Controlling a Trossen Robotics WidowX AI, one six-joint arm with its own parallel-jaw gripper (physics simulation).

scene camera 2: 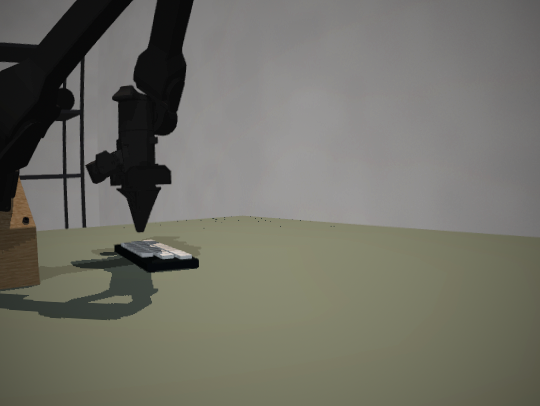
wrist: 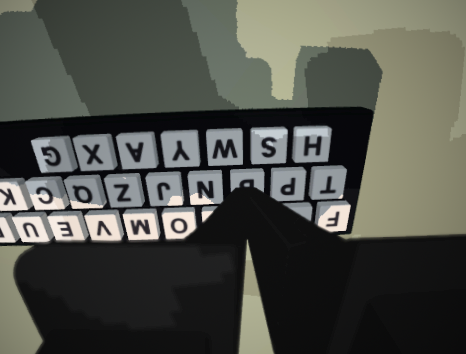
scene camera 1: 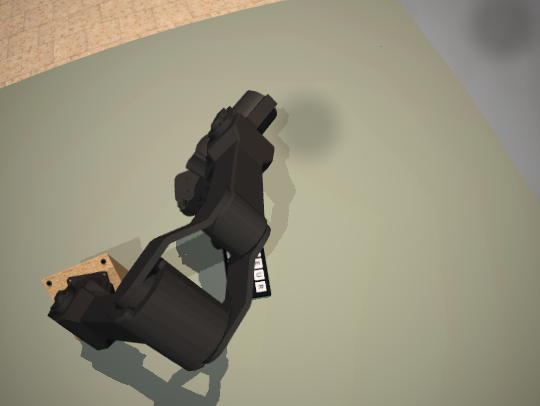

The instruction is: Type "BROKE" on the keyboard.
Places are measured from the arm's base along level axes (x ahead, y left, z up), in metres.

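Where they show: gripper, fingertip midpoint: (scene camera 2: 140,232) (wrist: 244,198); arm's base, link origin: (scene camera 1: 92,293).
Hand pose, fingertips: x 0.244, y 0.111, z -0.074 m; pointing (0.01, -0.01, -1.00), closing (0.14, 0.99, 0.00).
Note:
Each offset is from my fingertips to the centre of the thing. Level surfaces: height alone.
The black keyboard @[0.001 m ahead, 0.044 m right, 0.029 m down] (scene camera 1: 268,292) (scene camera 2: 172,265) (wrist: 352,127) lies flat, with pale letter keys that appear upside down in the wrist view. My gripper (scene camera 2: 140,231) (wrist: 244,198) is shut and empty, its tip pointing down above the keyboard with a visible gap. In the wrist view the tip overlaps the lower part of the B key @[0.006 m ahead, 0.002 m left, 0.022 m down] (wrist: 250,178), between the N and P keys. The O key @[0.022 m ahead, 0.036 m right, 0.022 m down] (wrist: 179,226), K key @[0.006 m back, 0.120 m right, 0.022 m down] (wrist: 10,195) and E key @[0.017 m ahead, 0.097 m right, 0.022 m down] (wrist: 66,227) show further left. The R key @[0.013 m ahead, 0.138 m right, 0.022 m down] (scene camera 1: 260,286) shows in scene camera 1; in the wrist view it is cut off at the left edge. The fingers hide keys in the F row.
The arm's wooden base block (scene camera 1: 117,272) (scene camera 2: 20,255) stands left of the keyboard. The arm covers most of the keyboard in scene camera 1. A dark metal frame (scene camera 2: 83,150) stands behind the arm. The arm's shadows fall over the green surface @[0.038 m down] (scene camera 1: 375,250) and part of the keys.

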